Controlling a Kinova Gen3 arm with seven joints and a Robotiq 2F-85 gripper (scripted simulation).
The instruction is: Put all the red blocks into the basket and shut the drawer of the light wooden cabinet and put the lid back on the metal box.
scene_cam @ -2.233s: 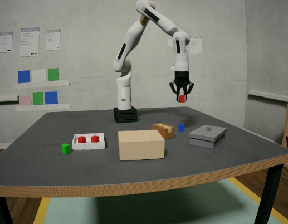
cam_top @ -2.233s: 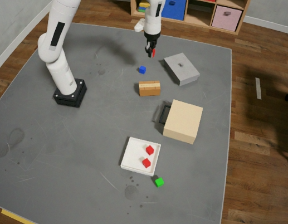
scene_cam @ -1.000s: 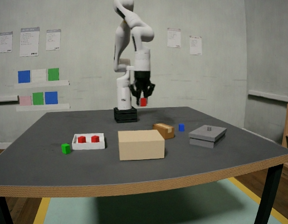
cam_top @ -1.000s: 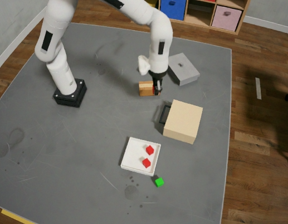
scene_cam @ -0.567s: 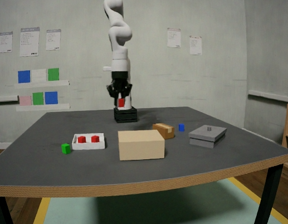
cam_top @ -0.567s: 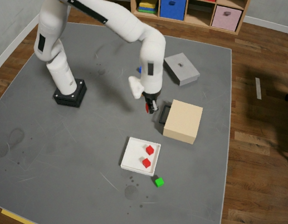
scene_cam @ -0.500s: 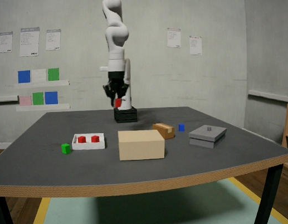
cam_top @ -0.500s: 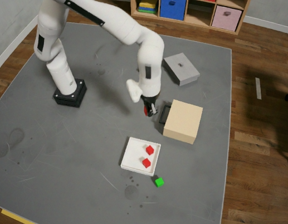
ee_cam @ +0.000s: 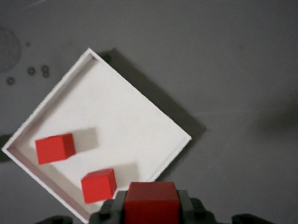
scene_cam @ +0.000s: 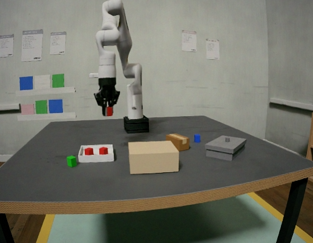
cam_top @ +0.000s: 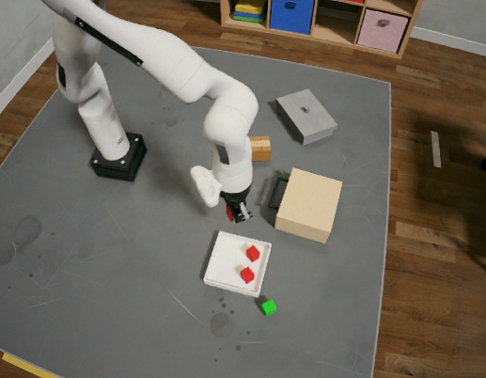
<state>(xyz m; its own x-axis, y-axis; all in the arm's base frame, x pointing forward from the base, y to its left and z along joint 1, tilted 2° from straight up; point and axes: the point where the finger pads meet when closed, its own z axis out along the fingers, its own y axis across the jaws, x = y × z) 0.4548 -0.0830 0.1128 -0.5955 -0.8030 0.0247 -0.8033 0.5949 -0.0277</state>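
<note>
Right now the white basket is 180 mm below my hand, 50 mm to the right of it and 40 mm ahead of it. The rest, counted from my hand: cardboard box 300 mm to the left, 150 mm below, 90 mm behind; green block 170 mm below, 160 mm ahead, 120 mm to the right; light wooden cabinet 180 mm to the left, 150 mm below, 130 mm ahead.
</note>
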